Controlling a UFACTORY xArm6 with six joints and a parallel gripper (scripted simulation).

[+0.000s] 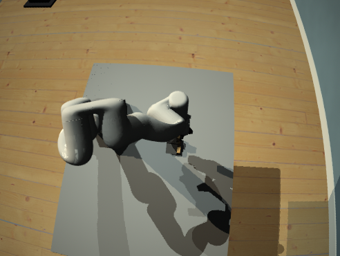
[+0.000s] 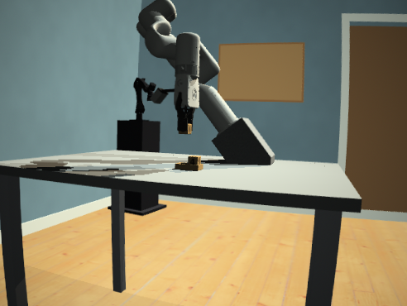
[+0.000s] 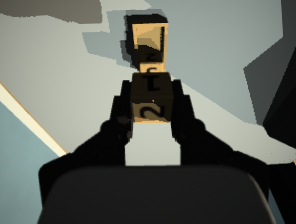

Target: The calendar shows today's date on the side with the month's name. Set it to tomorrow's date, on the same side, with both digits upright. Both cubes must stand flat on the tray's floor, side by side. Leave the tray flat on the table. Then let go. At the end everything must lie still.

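Now: the wooden calendar tray 20 mm to the left of my hand and 130 mm below it. Round my hand: wooden number cube (10 mm below).
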